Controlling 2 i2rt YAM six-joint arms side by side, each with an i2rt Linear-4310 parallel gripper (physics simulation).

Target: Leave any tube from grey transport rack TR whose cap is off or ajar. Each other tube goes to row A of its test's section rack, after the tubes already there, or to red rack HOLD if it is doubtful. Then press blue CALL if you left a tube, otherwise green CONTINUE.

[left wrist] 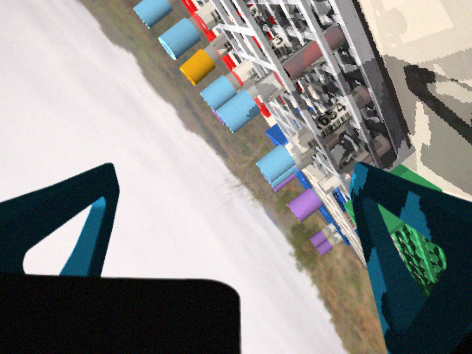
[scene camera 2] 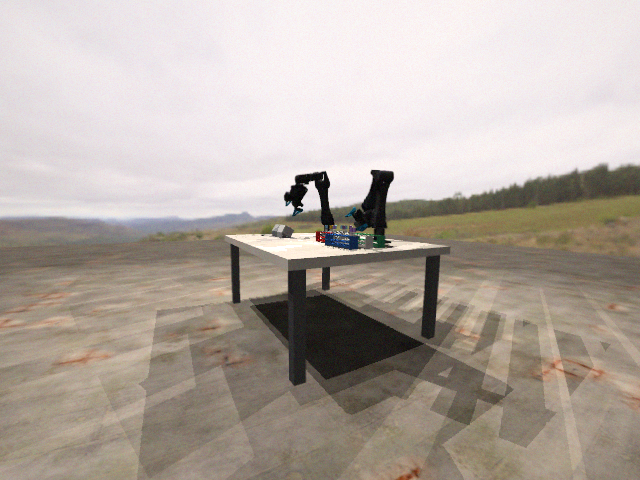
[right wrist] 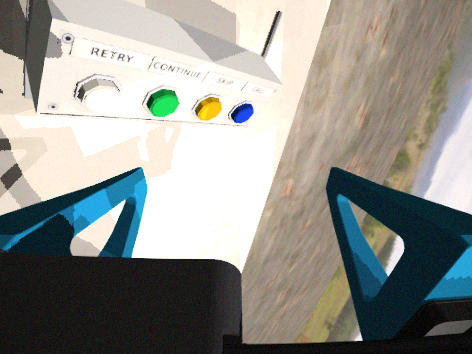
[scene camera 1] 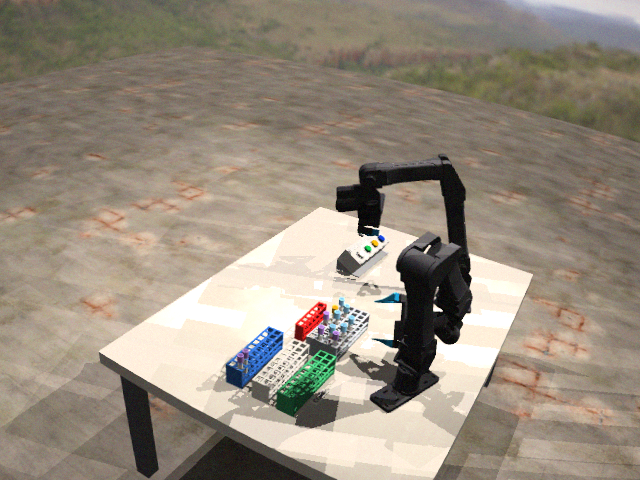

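Observation:
Grey transport rack TR holds several upright tubes with light-blue caps, one with an orange cap and some with purple caps. I cannot tell whether every cap is fully seated. Two purple-capped tubes stand at the near end of the blue rack. My left gripper is open and empty, beside TR. My right gripper is open and empty near green CONTINUE and blue CALL.
Red rack HOLD stands just behind TR. The white rack stands between the blue rack and the green rack. The button box also carries a yellow SKIP button and a white RETRY button.

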